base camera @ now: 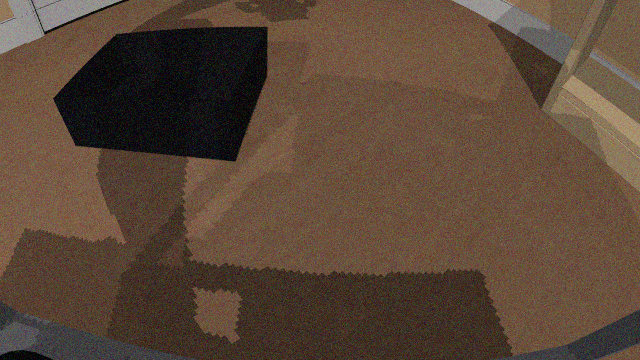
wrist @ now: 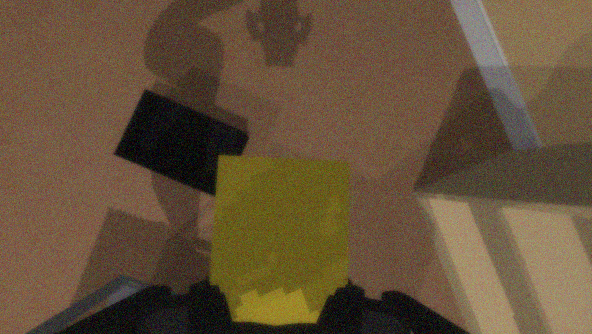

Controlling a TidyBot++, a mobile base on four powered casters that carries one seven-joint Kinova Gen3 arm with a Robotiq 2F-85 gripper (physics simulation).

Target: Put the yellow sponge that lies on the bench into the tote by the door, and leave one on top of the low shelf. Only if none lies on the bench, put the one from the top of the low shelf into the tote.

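Frame: origin at the arm's base, x down, y ahead, z right, level; centimetres.
Seen in the pictures: gripper, fingertip midpoint: (wrist: 279, 278).
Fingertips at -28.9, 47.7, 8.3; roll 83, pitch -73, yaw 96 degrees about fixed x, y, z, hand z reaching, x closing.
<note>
Pixels of each thing's top centre, then the offset from my fingertips to it, as dx, dy, dz. Level surfaces: height alone.
- yellow sponge, top centre: (wrist: 280, 274) -4.7, +1.8, -0.6
- black box-shaped thing, top centre: (base camera: 157, 57) (wrist: 180, 143) +58.6, +6.2, -30.9
- brown floor, surface height: dx +68.6
A yellow sponge (wrist: 282, 220) fills the lower middle of the wrist view, held between the fingers of my gripper (wrist: 279, 278), which is shut on it. The sponge is held above the floor. A black box-shaped thing (base camera: 250, 100) (wrist: 232, 142) stands on the floor, at the upper left of both views; it looks like the tote, but its inside is too dark to make out. The sponge hides its lower right corner in the wrist view. The bench does not show in either view.
A pale wooden shelf unit (base camera: 577, 60) (wrist: 525, 175) stands at the right. A white panel (base camera: 75, 11), perhaps a door, is at the top left of the base view. A pale baseboard (wrist: 492, 65) runs along the wall. Arm shadows lie on the brown floor (base camera: 375, 200).
</note>
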